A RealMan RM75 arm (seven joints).
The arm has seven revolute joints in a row. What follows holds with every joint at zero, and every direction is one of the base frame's. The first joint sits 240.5 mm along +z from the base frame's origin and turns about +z. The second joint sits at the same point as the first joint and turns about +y. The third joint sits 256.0 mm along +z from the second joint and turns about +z. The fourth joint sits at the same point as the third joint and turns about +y. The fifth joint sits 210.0 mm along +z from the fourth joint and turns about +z. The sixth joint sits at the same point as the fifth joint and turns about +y. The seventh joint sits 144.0 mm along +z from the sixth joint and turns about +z. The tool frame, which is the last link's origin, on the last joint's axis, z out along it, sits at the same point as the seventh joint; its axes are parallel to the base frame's.
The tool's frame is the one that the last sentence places.
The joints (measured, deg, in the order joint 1, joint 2, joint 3, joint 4, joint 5, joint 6, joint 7), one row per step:
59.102 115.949 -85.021 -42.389 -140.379 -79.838 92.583
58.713 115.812 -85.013 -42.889 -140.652 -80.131 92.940
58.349 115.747 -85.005 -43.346 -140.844 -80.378 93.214
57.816 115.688 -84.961 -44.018 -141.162 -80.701 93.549
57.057 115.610 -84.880 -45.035 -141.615 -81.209 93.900
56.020 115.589 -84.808 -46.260 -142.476 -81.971 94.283
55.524 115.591 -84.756 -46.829 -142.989 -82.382 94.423
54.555 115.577 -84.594 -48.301 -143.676 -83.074 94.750
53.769 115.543 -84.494 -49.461 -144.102 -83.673 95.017
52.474 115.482 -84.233 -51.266 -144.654 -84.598 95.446
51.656 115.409 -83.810 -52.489 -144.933 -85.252 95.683
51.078 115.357 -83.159 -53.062 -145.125 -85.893 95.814
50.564 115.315 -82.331 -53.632 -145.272 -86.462 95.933
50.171 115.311 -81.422 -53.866 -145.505 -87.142 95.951
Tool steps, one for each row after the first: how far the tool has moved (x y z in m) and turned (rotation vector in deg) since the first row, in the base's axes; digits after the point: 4 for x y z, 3 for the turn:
0.0017 -0.0002 0.0019 0.262 -0.236 -0.321
0.0031 -0.0006 0.0031 0.431 -0.363 -0.584
0.0050 -0.0013 0.0047 0.675 -0.532 -0.896
0.0075 -0.0023 0.0070 0.953 -0.765 -1.210
0.0119 -0.0043 0.0098 1.161 -1.383 -1.664
0.0143 -0.0054 0.0112 1.227 -1.781 -1.869
0.0168 -0.0069 0.0141 1.570 -2.080 -2.055
0.0187 -0.0083 0.0165 1.789 -2.267 -2.279
0.0221 -0.0107 0.0203 2.194 -2.397 -2.791
0.0238 -0.0119 0.0235 2.564 -2.263 -3.182
0.0262 -0.0131 0.0262 2.754 -2.069 -3.935
0.0279 -0.0137 0.0290 3.076 -1.683 -4.671
0.0303 -0.0147 0.0315 3.177 -1.433 -5.571

